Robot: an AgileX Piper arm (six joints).
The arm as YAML. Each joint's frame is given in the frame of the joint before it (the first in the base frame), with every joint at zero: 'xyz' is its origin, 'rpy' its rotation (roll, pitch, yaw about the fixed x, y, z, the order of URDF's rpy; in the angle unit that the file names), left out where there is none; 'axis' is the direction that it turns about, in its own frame. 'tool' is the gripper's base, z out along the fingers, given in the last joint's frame.
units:
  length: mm
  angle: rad
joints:
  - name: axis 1
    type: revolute
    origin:
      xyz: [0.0, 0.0, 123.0]
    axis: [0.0, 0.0, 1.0]
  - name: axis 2
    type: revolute
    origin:
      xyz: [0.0, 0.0, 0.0]
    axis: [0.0, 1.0, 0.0]
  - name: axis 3
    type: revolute
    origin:
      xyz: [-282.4, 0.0, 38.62]
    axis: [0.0, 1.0, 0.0]
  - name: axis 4
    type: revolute
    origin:
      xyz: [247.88, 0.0, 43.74]
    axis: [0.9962, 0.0, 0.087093]
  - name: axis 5
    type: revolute
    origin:
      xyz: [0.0, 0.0, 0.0]
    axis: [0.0, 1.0, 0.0]
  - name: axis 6
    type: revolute
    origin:
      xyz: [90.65, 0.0, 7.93]
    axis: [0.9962, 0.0, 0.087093]
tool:
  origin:
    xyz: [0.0, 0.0, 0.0]
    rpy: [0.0, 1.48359, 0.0]
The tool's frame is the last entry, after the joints.
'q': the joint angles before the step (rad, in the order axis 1, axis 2, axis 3, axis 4, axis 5, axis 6). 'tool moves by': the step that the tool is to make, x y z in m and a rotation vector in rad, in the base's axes. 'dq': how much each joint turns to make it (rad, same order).
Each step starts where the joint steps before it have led.
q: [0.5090, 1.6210, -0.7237, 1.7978, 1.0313, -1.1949]
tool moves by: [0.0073, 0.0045, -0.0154, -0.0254, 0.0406, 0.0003]
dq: [0.0016, 0.0650, -0.0159, 0.0005, -0.0023, -0.0022]
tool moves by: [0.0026, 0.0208, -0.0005, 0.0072, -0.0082, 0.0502]
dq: [0.0550, 0.0503, -0.0656, 0.0024, -0.0026, 0.0048]
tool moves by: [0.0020, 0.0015, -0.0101, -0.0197, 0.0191, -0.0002]
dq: [0.0013, 0.0317, -0.0006, 0.0004, -0.0047, -0.0066]
